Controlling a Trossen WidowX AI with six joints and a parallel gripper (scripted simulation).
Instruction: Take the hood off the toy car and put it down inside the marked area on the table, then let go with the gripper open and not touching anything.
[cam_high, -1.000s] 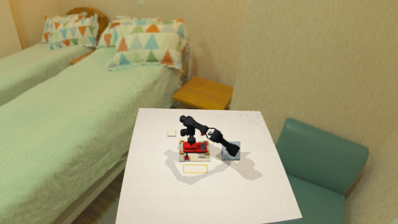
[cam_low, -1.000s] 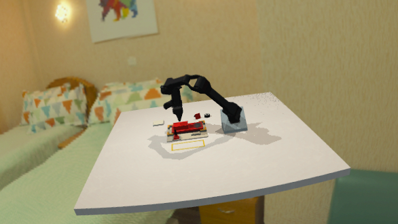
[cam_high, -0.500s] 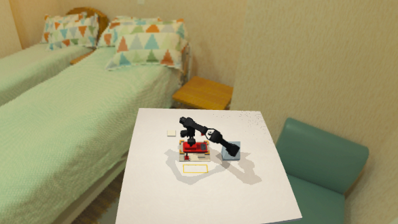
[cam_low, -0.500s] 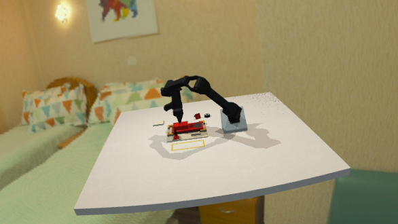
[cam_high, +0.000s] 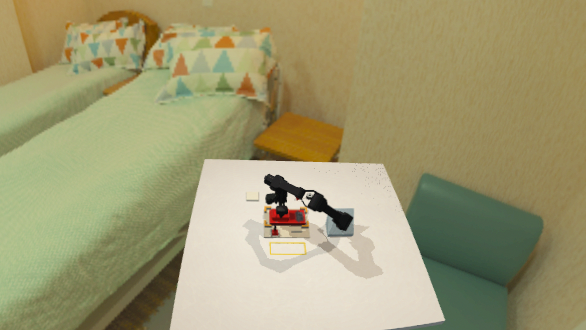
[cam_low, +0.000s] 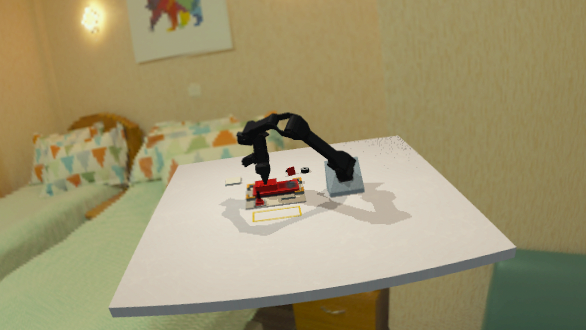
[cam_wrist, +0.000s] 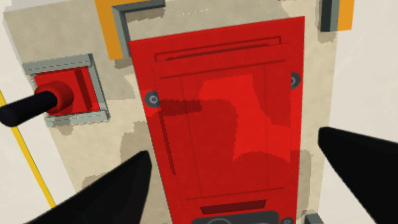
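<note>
The red hood lies 2 cm below my gripper tip. From my gripper tip the other things lie so: dark round part (19 cm to the right, 19 cm behind, 5 cm below); then cream tile (19 cm to the right, 16 cm ahead, 6 cm below).
</note>
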